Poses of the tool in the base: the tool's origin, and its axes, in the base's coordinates. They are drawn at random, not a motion.
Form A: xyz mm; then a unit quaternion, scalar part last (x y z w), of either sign.
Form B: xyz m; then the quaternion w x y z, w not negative. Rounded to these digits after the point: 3 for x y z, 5 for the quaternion.
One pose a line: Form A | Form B
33, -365, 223, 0.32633, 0.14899, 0.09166, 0.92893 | 0.033, -0.365, 0.223, 0.92893, 0.32633, 0.14899, 0.09166
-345, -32, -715, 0.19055, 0.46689, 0.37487, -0.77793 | -0.345, -0.032, -0.715, 0.77793, -0.19055, -0.46689, -0.37487
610, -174, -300, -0.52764, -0.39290, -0.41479, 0.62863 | 0.610, -0.174, -0.300, 0.62863, -0.52764, -0.39290, -0.41479
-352, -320, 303, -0.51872, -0.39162, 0.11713, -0.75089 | -0.352, -0.320, 0.303, 0.75089, 0.51872, 0.39162, -0.11713
